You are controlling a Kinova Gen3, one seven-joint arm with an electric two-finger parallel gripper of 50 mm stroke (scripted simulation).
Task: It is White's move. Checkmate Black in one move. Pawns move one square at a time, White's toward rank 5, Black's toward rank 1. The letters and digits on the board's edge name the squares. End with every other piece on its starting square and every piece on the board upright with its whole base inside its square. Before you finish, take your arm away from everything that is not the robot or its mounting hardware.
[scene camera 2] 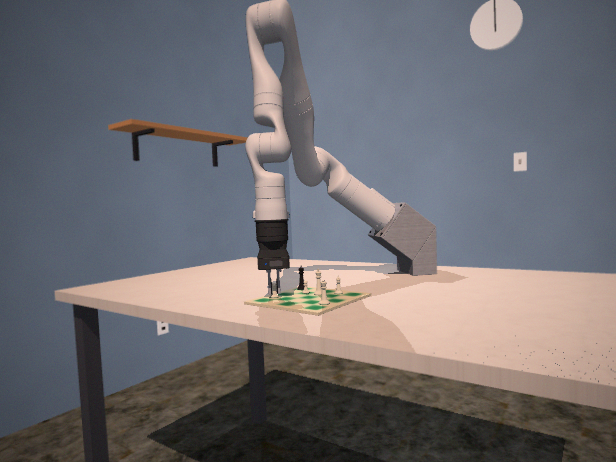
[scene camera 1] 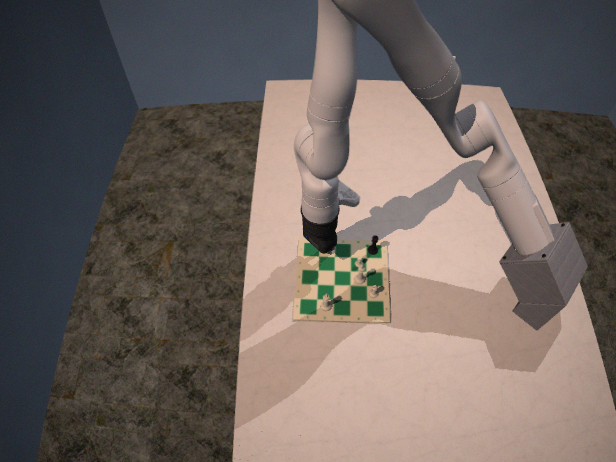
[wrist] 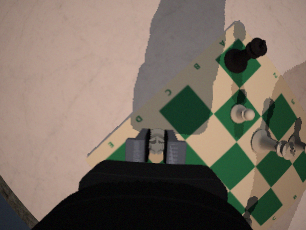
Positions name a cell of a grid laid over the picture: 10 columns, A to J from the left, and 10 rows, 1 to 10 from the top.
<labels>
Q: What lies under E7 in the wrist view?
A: The gripper.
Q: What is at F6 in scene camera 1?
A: A chessboard.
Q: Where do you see a chessboard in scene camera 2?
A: E7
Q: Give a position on a black piece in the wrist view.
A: At H3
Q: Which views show the gripper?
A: Scene camera 2, scene camera 1 and the wrist view: all of them.
</labels>
